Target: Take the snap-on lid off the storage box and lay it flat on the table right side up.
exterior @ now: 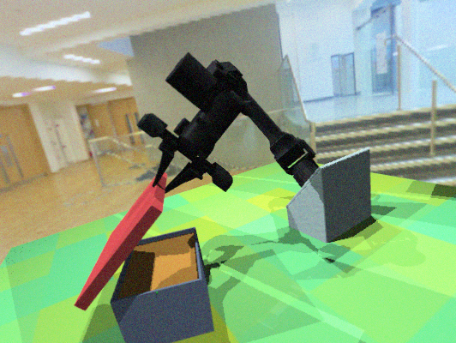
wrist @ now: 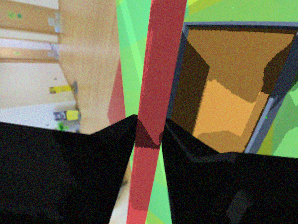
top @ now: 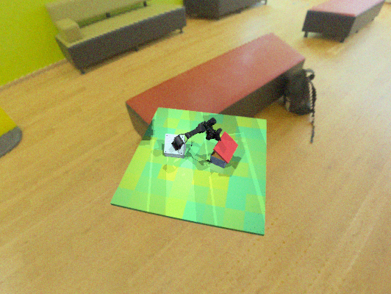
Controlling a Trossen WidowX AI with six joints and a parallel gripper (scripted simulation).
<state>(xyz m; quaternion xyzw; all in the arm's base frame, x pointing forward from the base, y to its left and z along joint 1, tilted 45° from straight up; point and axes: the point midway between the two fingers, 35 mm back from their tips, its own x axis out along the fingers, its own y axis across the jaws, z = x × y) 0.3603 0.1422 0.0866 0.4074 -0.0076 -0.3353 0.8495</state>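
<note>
My gripper tip is now 6 cm short of the red lid, 5 cm above it and 2 cm to the left of it. Also, from my gripper tip: storage box: 19 cm below, 3 cm ahead, 1 cm to the right.
</note>
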